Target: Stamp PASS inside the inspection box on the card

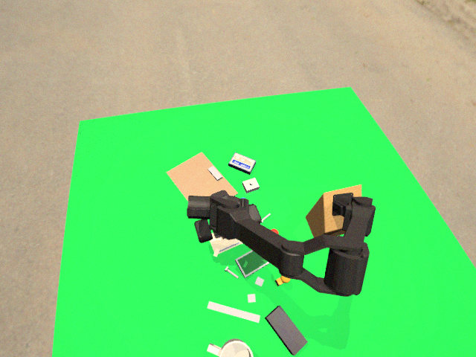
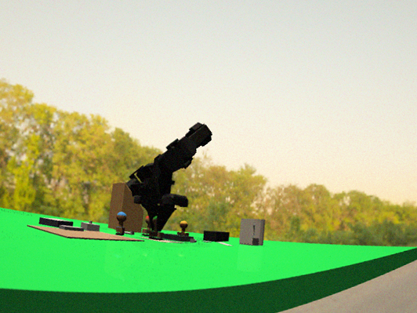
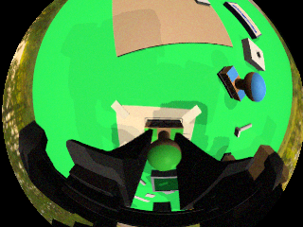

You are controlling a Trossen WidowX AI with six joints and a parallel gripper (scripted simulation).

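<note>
The green-knobbed stamp is right at my gripper tip. Round my gripper tip: blue-knobbed stamp (6 cm behind, 8 cm to the right); card (1 cm ahead, 2 cm to the left, 3 cm below); ink pad (6 cm behind, 10 cm to the left, 2 cm below).
</note>
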